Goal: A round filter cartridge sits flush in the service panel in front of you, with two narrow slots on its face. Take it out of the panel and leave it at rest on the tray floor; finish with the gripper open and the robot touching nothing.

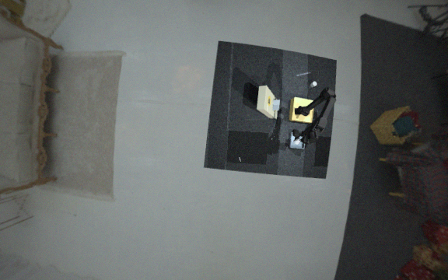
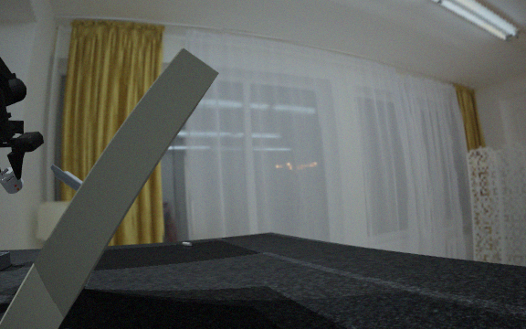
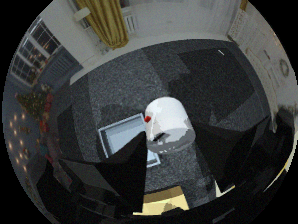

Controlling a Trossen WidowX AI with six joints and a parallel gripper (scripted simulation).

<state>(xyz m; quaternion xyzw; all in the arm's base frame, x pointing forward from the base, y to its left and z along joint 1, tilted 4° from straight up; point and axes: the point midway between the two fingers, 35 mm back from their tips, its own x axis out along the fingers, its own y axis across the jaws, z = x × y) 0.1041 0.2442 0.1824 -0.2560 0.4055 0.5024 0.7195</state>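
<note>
Right now the pale blue tray is 190 mm below my gripper tip, 110 mm behind it and 20 mm to the left of it. From my gripper tip the other things lie so: cream service panel: 330 mm to the right, 210 mm ahead, 30 mm below; white filter cartridge: right at my gripper tip.
</note>
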